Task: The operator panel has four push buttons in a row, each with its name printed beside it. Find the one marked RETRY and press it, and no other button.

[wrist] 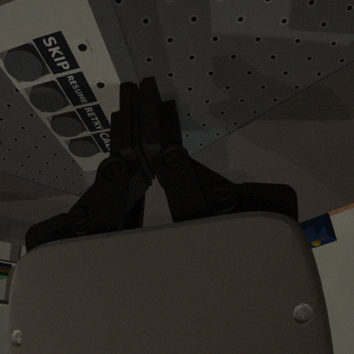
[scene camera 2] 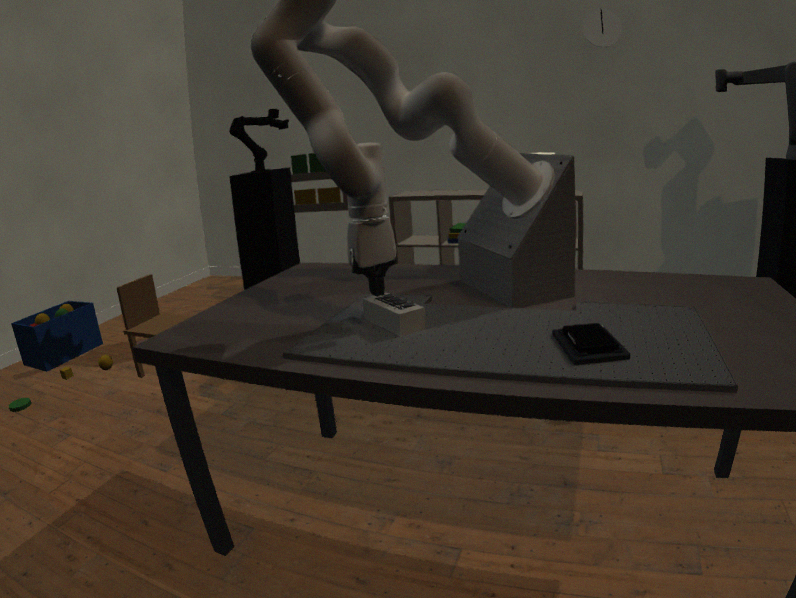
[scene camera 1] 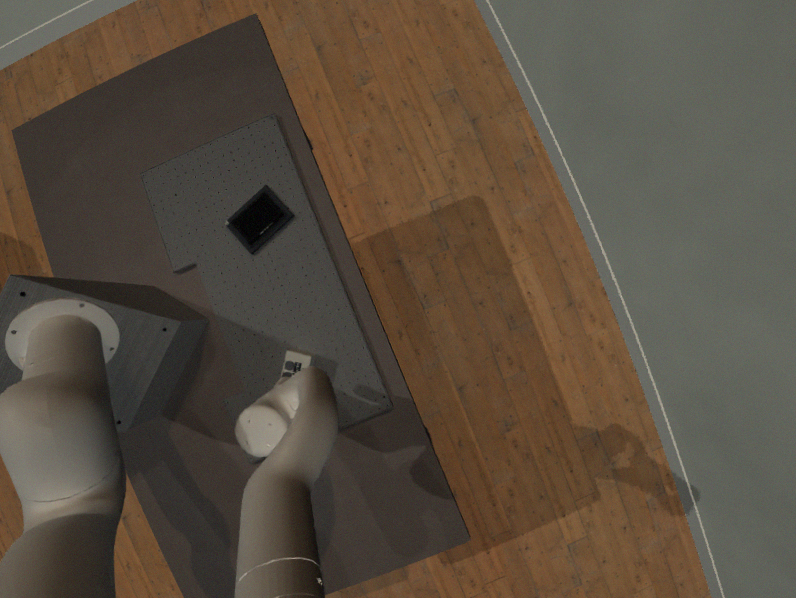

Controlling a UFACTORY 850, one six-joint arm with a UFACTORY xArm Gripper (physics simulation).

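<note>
The operator panel (scene camera 1: 299, 355) (scene camera 2: 391, 316) (wrist: 30, 19) is a pale box with four round grey buttons in a row. In the wrist view the RETRY button (wrist: 67, 124) lies between the RESUME button (wrist: 47, 97) and the CALL button (wrist: 84, 147); the SKIP button (wrist: 24, 63) is at the other end. My finger covers part of the CALL label. My gripper (scene camera 2: 377, 292) (wrist: 144, 99) is shut and empty, pointing down at the label side of the panel, beside the buttons. Contact with the panel cannot be told. In scene camera 1 the arm hides the fingers and part of the panel.
The panel stands on a grey perforated board (scene camera 1: 257, 289) (scene camera 2: 501, 341) on the dark table (scene camera 1: 148, 122) (scene camera 2: 238, 328). A black square device (scene camera 1: 260, 219) (scene camera 2: 590, 339) lies on the board. The arm's grey wedge base (scene camera 1: 144, 347) (scene camera 2: 485, 273) stands behind the board.
</note>
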